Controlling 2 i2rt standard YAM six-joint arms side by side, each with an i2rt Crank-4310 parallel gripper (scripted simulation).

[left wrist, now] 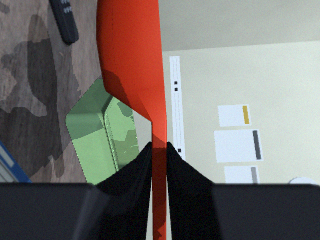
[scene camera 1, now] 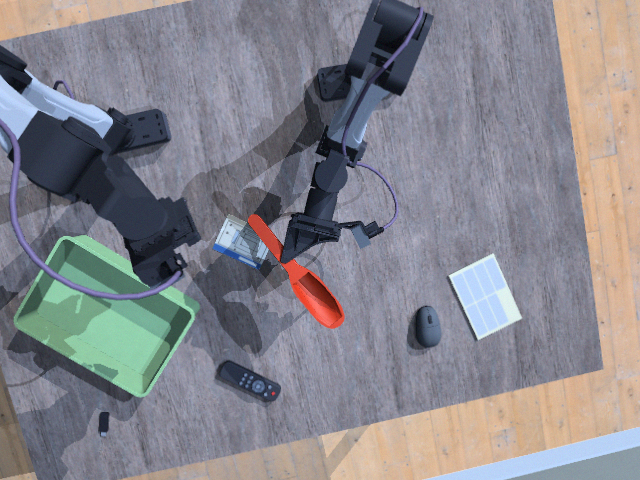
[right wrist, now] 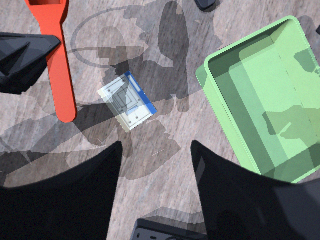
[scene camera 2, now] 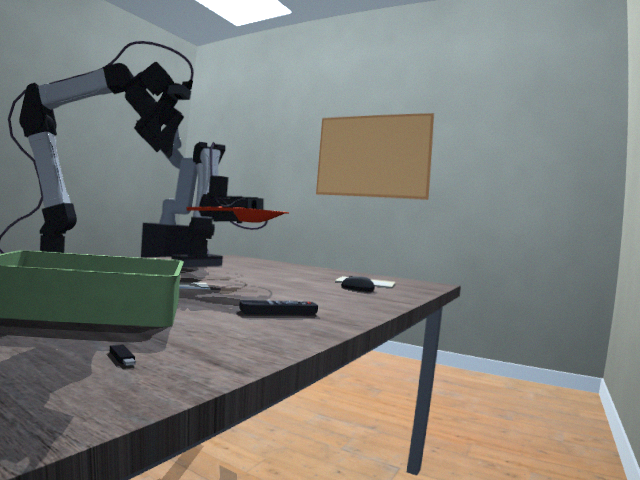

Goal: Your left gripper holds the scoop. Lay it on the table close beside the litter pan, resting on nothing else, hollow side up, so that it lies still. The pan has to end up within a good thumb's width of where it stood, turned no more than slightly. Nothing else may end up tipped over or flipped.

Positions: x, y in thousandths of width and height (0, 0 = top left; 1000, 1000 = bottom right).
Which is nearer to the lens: the red scoop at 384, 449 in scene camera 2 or the green litter pan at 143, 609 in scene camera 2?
The green litter pan.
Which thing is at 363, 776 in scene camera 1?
A remote.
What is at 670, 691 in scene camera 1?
A mouse.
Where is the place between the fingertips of my right gripper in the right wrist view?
At 489, 598
